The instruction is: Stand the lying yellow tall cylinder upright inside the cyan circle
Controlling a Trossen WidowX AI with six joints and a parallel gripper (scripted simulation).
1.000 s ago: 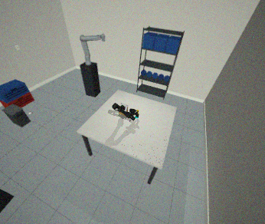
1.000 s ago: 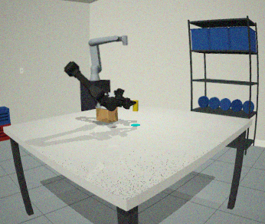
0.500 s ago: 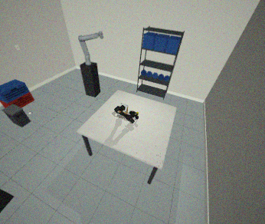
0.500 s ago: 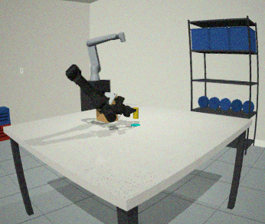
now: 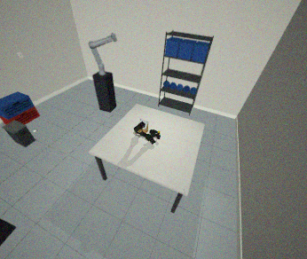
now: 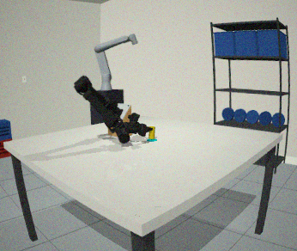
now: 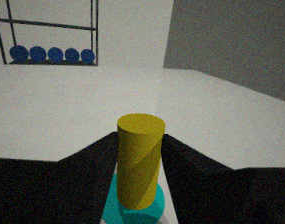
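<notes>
Right now the yellow tall cylinder is 2 cm below my gripper tip. Also, from my gripper tip: cyan circle (7 cm below).
</notes>
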